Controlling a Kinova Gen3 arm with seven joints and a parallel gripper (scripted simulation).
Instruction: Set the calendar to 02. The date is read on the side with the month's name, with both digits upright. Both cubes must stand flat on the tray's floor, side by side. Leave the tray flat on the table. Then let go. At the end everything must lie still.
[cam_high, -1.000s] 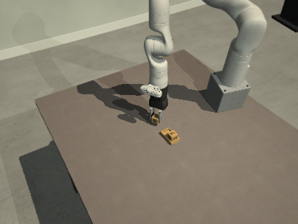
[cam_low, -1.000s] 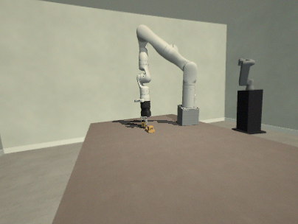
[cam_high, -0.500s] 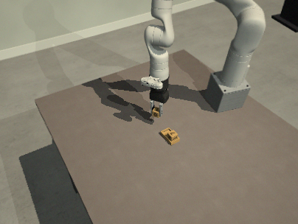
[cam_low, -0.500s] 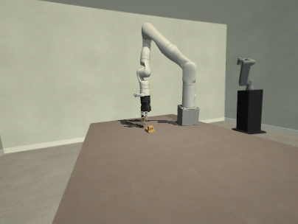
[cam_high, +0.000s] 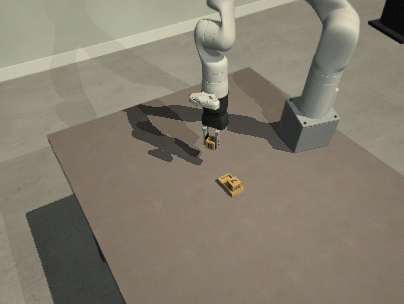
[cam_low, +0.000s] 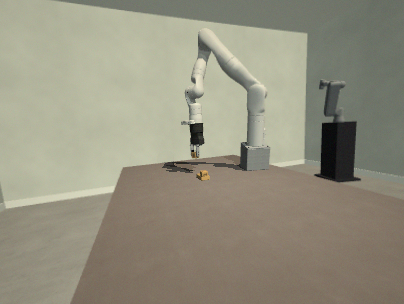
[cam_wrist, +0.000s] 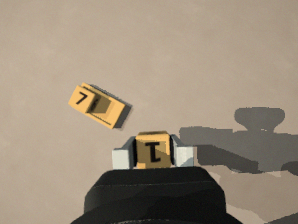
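Now: the tray 3 cm behind my hand, 10 cm to the left of it and 11 cm below it. From my hand the other things lie so: orange cube: 1 cm below.
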